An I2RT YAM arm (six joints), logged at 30 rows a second.
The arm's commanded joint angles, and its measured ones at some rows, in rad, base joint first. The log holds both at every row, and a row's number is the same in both.
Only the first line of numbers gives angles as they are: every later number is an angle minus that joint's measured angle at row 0.
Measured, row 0:
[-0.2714 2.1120 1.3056 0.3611 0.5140 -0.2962]
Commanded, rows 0 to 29:
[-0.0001 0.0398 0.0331 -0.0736 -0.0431 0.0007]
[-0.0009 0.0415 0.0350 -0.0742 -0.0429 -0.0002]
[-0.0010 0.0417 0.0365 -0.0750 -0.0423 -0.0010]
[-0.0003 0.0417 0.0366 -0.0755 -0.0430 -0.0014]
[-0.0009 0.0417 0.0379 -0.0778 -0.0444 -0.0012]
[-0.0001 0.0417 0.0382 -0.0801 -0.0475 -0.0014]
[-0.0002 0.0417 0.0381 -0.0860 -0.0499 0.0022]
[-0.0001 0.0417 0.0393 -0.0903 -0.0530 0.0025]
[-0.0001 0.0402 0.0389 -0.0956 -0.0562 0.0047]
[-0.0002 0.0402 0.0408 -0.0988 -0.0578 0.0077]
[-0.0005 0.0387 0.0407 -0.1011 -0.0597 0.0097]
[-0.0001 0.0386 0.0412 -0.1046 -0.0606 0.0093]
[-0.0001 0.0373 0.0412 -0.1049 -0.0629 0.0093]
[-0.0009 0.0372 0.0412 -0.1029 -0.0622 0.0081]
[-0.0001 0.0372 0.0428 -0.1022 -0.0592 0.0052]
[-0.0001 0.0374 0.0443 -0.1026 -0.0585 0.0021]
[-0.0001 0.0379 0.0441 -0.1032 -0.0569 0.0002]
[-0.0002 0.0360 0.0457 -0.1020 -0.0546 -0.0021]
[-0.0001 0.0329 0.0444 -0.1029 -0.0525 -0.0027]
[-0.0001 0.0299 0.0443 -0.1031 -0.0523 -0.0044]
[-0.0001 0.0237 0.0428 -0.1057 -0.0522 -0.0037]
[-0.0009 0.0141 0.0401 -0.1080 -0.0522 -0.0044]
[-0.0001 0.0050 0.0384 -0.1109 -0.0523 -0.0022]
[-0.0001 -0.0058 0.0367 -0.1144 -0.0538 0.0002]
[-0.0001 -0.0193 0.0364 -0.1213 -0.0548 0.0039]
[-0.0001 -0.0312 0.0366 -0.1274 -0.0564 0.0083]
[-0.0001 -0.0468 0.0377 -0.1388 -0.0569 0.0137]
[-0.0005 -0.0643 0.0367 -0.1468 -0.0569 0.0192]
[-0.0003 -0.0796 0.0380 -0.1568 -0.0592 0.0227]
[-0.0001 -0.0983 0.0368 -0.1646 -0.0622 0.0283]
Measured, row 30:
[-0.0046 -0.0251 0.0168 -0.0893 -0.0328 0.0038]
